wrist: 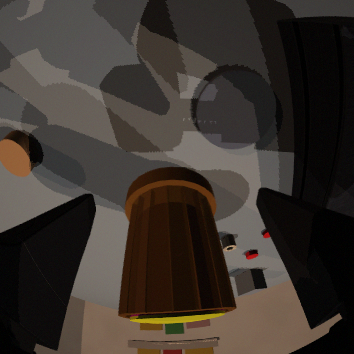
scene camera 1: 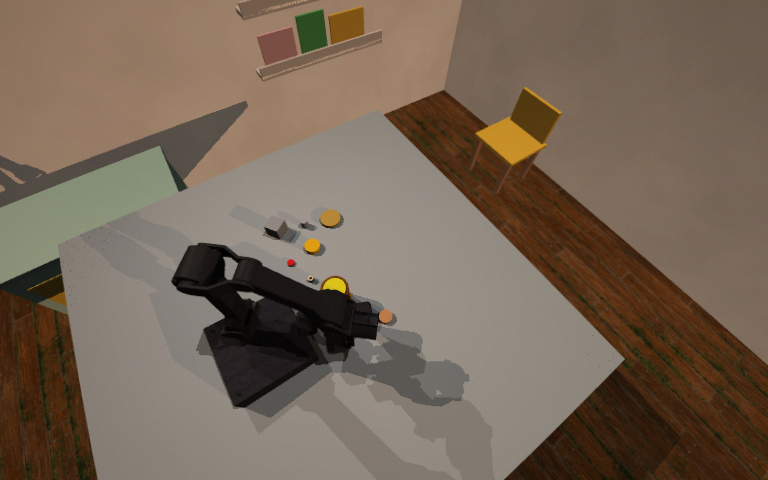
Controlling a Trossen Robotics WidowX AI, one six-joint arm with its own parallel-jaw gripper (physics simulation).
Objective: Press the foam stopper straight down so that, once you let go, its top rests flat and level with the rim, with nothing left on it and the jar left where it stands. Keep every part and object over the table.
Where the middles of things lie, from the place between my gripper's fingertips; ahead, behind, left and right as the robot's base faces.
My gripper is now 30 mm short of the brown ribbed jar (wrist: 174, 270) and 60 mm to the right of it. Also, from my hand: grey disc (wrist: 235, 108) (50 mm behind, 50 mm below).
